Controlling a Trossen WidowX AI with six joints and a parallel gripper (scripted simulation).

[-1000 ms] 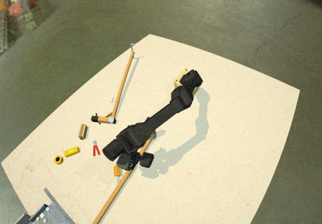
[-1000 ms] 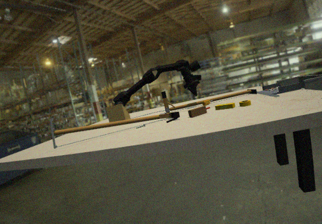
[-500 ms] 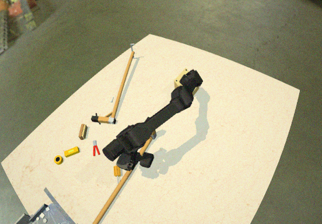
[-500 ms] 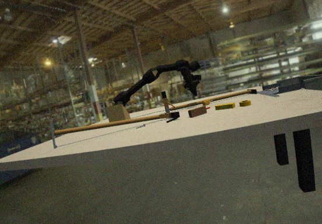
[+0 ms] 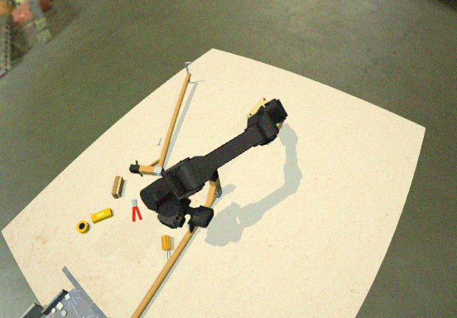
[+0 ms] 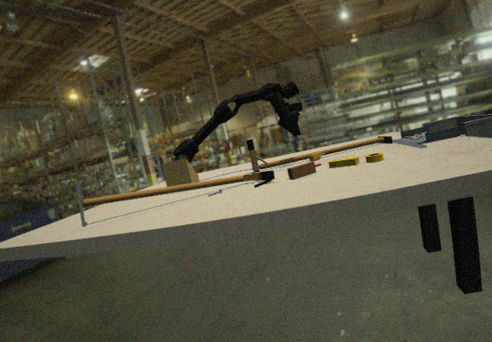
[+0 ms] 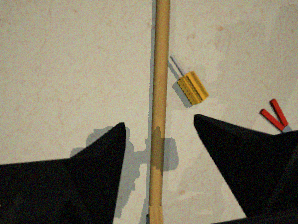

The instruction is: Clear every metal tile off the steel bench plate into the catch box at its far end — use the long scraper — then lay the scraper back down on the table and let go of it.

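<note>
My gripper tip is 50 mm short of the screwdriver, 60 mm to the left of it and 100 mm above it. Also, from my gripper tip: yellow tape roll: 180 mm ahead, 400 mm to the right, 110 mm below; then yellow level: 90 mm ahead, 360 mm to the right, 100 mm below; then wooden block: 40 mm behind, 380 mm to the right, 100 mm below.
</note>
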